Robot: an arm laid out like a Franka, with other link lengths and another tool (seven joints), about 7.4 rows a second.
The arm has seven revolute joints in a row. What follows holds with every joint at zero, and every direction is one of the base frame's. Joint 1 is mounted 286.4 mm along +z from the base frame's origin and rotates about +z. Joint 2 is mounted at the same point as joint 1 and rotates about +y. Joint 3 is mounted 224.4 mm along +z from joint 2 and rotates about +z. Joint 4 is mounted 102.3 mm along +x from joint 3 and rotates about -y. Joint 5 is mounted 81.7 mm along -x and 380.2 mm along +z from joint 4 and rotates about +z. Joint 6 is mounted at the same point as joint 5 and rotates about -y. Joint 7 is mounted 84.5 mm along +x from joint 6 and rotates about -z. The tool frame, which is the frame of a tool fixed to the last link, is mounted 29 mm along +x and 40 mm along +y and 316.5 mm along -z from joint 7; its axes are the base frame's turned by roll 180, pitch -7.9 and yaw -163.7 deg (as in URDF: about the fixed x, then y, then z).
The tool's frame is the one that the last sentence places.
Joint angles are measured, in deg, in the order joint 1, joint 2, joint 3, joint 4, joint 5, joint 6, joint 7. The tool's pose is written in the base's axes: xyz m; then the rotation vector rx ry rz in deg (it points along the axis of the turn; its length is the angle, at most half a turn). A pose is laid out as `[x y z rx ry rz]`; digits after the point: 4 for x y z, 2 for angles.
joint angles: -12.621, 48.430, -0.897, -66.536, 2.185, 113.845, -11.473
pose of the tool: [0.7071 -0.1142 -0.0450 20.56 -170.34 -1.03]
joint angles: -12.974, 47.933, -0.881, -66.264, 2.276, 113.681, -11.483
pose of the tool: [0.7103 -0.1188 -0.0367 20.08 -171.01 -0.90]
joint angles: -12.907, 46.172, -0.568, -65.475, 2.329, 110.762, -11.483
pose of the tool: [0.7101 -0.1131 -0.0129 20.62 -170.70 -1.53]
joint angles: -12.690, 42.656, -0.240, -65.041, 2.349, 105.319, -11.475
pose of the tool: [0.7013 -0.1032 0.0256 21.45 -169.29 -2.69]
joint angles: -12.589, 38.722, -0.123, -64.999, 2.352, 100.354, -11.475
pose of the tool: [0.6911 -0.0975 0.0665 21.92 -168.32 -3.33]
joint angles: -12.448, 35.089, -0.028, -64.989, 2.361, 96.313, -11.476
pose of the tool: [0.6819 -0.0921 0.1045 22.45 -167.90 -3.62]
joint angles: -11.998, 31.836, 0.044, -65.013, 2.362, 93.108, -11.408
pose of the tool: [0.6742 -0.0838 0.1383 23.30 -167.82 -3.61]
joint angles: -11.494, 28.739, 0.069, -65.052, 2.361, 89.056, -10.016
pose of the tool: [0.6604 -0.0748 0.1683 22.16 -166.95 -4.09]
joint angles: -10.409, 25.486, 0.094, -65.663, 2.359, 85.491, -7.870
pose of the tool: [0.6465 -0.0599 0.1955 20.74 -166.13 -4.41]
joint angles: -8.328, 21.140, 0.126, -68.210, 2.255, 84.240, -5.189
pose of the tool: [0.6381 -0.0362 0.2218 19.99 -166.57 -3.83]
